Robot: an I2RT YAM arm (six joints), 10 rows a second.
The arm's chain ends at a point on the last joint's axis. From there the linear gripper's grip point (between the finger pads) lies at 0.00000 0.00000 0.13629 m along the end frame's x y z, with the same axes.
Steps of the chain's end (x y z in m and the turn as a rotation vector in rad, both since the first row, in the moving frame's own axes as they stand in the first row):
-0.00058, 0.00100, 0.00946, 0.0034, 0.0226, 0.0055
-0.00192, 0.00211, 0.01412, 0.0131, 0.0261, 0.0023
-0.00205, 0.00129, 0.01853, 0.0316, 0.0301, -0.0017
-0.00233, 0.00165, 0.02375, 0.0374, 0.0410, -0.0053
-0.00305, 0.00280, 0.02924, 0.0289, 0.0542, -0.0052
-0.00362, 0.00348, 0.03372, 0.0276, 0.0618, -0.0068
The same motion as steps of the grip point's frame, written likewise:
0.00250, 0.00055, 0.00942, 0.0034, 0.0226, 0.0055
0.00164, 0.00033, 0.01406, 0.0131, 0.0261, 0.0023
0.00205, -0.00302, 0.01840, 0.0316, 0.0301, -0.0017
0.00324, -0.00346, 0.02354, 0.0374, 0.0410, -0.0053
0.00432, -0.00116, 0.02898, 0.0289, 0.0542, -0.0052
0.00478, -0.00031, 0.03341, 0.0276, 0.0618, -0.0068

